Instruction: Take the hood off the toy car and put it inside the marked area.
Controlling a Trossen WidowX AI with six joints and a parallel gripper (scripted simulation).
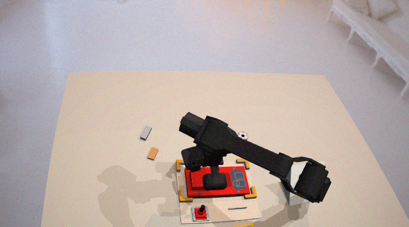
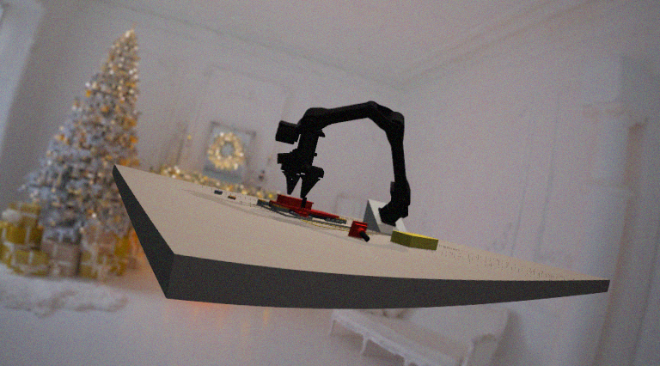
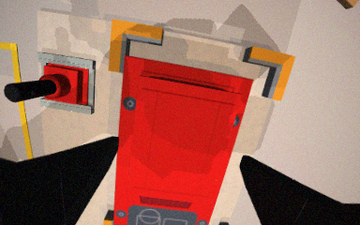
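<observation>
My gripper tip is now 10 mm above the red hood. The rest, counted from my gripper tip: black-and-white wheel (160 mm behind, 200 mm to the right, 50 mm below); then orange block (170 mm ahead, 110 mm to the right, 50 mm below); then pale fixture plate (30 mm behind, 10 mm to the left, 40 mm below).
</observation>
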